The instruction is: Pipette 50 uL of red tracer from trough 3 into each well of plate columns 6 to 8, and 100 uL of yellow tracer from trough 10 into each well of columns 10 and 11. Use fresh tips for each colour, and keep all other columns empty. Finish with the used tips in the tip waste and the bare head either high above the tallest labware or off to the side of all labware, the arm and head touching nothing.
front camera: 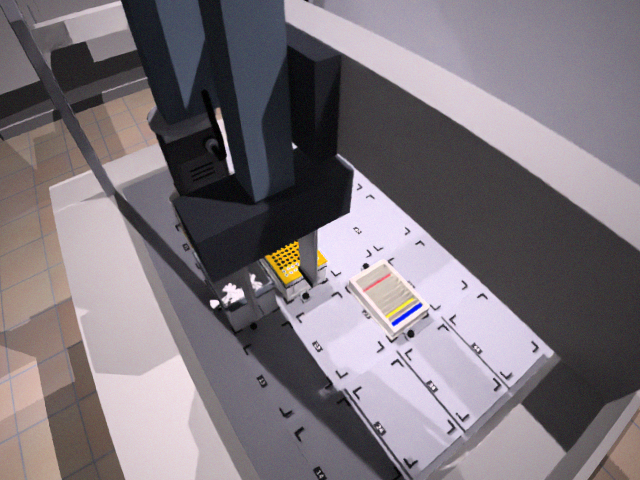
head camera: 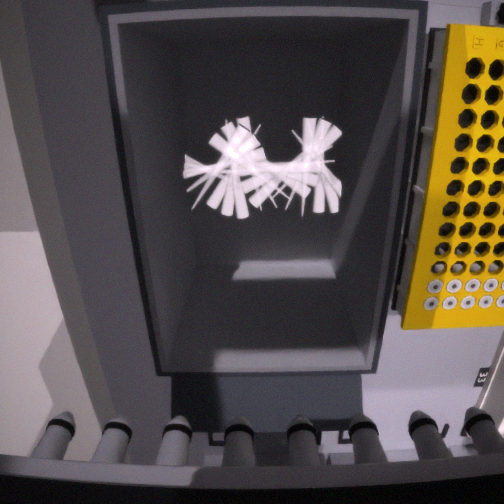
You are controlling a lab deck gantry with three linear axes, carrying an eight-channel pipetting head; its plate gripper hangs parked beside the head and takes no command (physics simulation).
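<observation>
The pipetting head (front camera: 193, 155) is over the waste side of the deck, partly behind the gripper's dark block. Its nozzles (head camera: 240, 445) are bare, without tips; in the head view they line up below the bin's near edge. The tip waste (front camera: 267, 303) (head camera: 260, 18) holds a heap of white used tips (front camera: 231, 293) (head camera: 235, 150). The yellow tip rack (front camera: 322, 258) (head camera: 425, 320) has white tips in its two nearest rows; the other holes look dark. The trough block (front camera: 388, 330) shows red, yellow and blue strips. My gripper (front camera: 283, 299) hangs parked with fingers apart, holding nothing. The well plate is hidden.
A tall column (front camera: 253, 103) rises from the gripper's block. A dark side wall (front camera: 465, 206) runs along the deck's right edge. Corner marks and numbered slots cover the deck (front camera: 356, 351). A pale frame ledge (front camera: 118, 320) borders the left side.
</observation>
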